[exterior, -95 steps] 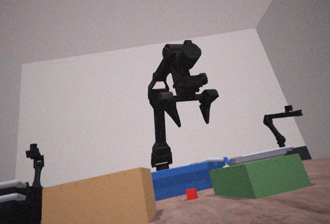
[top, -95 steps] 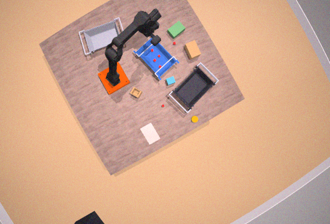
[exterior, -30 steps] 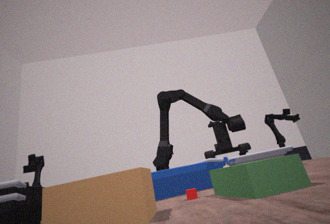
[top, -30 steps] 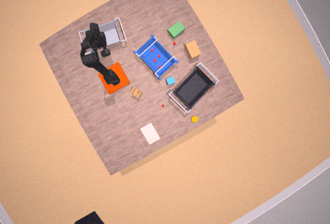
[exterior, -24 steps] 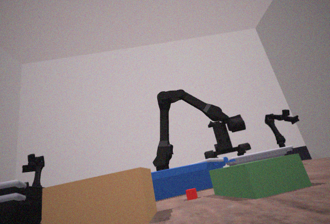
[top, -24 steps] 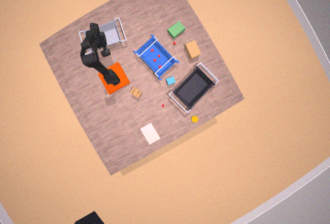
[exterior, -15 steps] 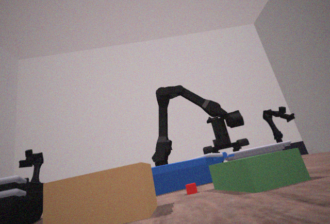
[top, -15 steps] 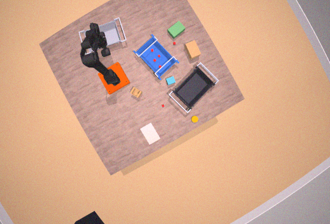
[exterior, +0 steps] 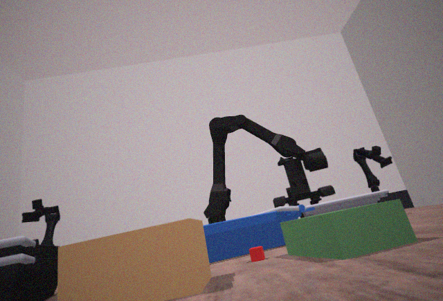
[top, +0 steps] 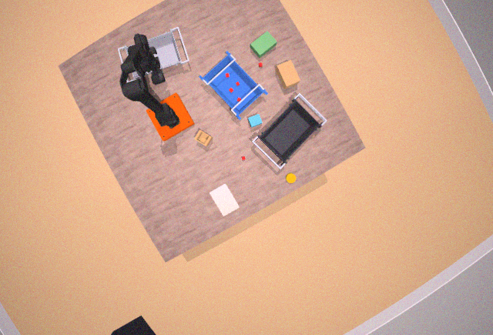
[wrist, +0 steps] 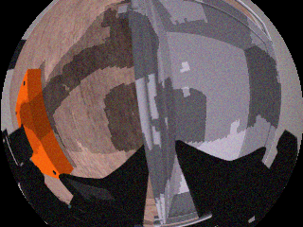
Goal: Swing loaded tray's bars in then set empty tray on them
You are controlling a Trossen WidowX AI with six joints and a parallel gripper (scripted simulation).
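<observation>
Right now my gripper tip is 80 mm to the right of the grey tray, 30 mm below it and 20 mm short of it. From my gripper tip the other things lie so: small box: 440 mm to the right; red block: 480 mm ahead, 270 mm to the right; green block: 550 mm ahead, 190 mm to the right, 10 mm above.
</observation>
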